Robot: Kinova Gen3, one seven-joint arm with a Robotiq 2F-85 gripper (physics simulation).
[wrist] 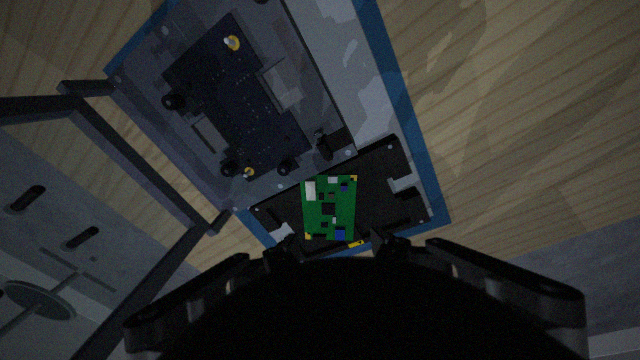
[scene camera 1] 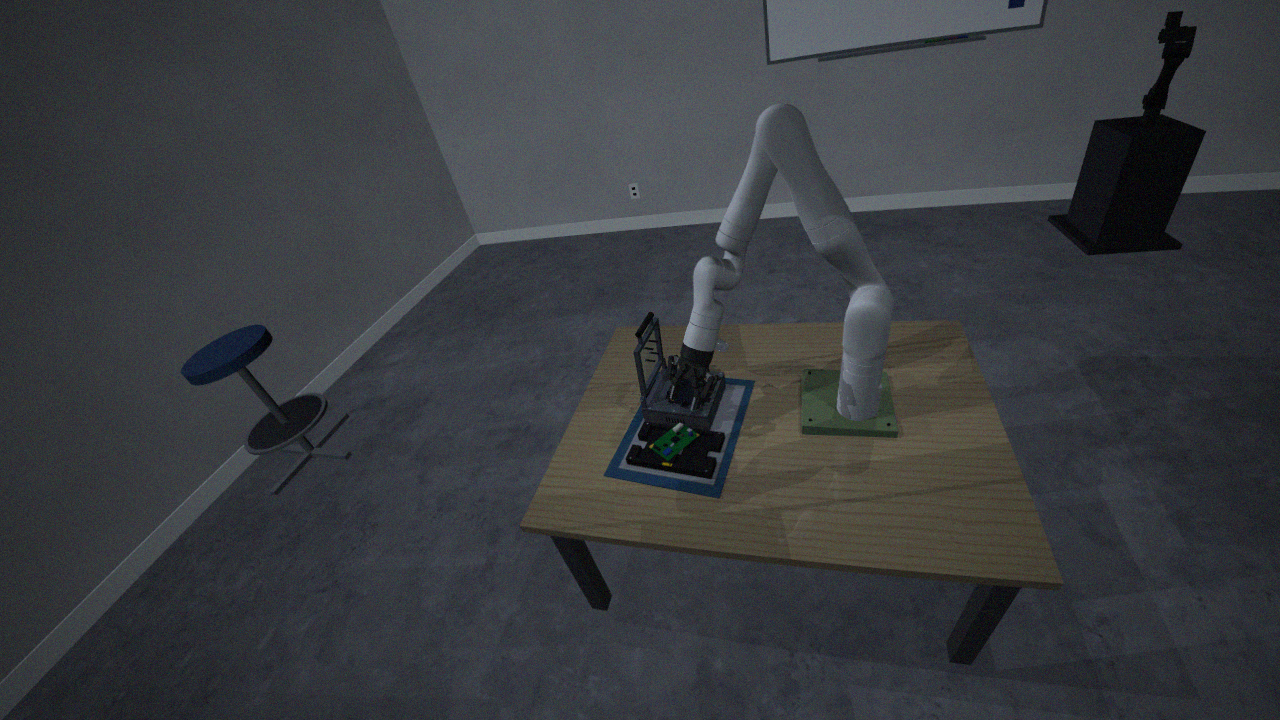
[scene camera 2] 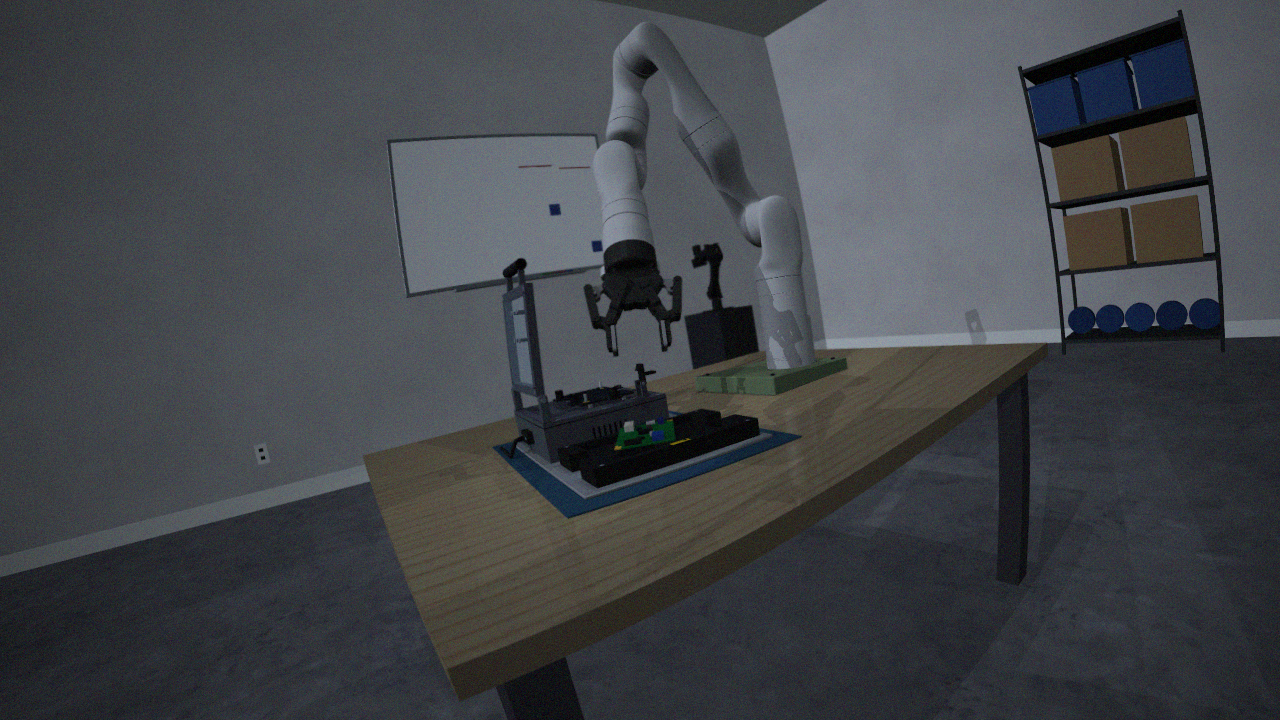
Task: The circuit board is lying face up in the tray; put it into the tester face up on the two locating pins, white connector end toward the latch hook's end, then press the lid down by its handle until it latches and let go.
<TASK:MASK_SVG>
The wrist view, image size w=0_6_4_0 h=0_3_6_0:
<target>my gripper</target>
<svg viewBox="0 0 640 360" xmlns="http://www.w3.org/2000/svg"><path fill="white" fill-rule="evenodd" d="M585 296L578 289L446 239L434 237L425 240L426 247L411 246L411 240L396 237L390 232L385 232L379 226L370 227L371 247L374 257L331 257L299 263L298 233L292 233L285 240L278 242L275 247L264 250L262 252L263 257L250 260L249 253L236 253L132 314L123 322L126 360L590 360ZM229 281L230 293L227 295L226 285ZM452 264L457 270L458 278L453 276Z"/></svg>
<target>green circuit board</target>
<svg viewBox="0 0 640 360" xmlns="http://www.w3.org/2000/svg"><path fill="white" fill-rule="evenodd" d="M300 182L305 239L353 241L357 174L316 174Z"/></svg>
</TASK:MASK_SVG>
